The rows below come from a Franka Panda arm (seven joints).
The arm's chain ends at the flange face. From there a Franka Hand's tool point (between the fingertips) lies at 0.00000 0.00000 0.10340 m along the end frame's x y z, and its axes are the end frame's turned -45 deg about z.
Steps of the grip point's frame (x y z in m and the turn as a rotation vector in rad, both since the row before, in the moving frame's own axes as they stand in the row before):
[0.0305, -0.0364, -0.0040, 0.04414, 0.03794, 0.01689]
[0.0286, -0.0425, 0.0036, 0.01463, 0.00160, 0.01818]
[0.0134, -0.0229, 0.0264, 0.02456, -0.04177, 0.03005]
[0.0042, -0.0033, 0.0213, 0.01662, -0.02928, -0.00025]
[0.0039, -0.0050, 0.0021, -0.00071, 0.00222, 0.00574]
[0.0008, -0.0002, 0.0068, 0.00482, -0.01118, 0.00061]
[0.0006, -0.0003, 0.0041, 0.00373, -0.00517, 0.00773]
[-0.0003, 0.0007, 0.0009, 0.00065, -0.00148, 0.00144]
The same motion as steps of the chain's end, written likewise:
[-0.0038, -0.0413, -0.0038, 0.05804, -0.00438, 0.01689]
[-0.0089, -0.0491, 0.0036, 0.01148, -0.00921, 0.01818]
[-0.0019, -0.0269, 0.0265, -0.01217, -0.04690, 0.03005]
[0.0040, -0.0062, 0.0214, -0.00895, -0.03246, -0.00025]
[-0.0010, -0.0062, 0.0021, 0.00107, 0.00207, 0.00574]
[0.0016, -0.0012, 0.0068, -0.00450, -0.01131, 0.00061]
[0.0009, -0.0007, 0.0041, -0.00102, -0.00629, 0.00773]
[0.0004, 0.0006, 0.0009, -0.00059, -0.00151, 0.00144]

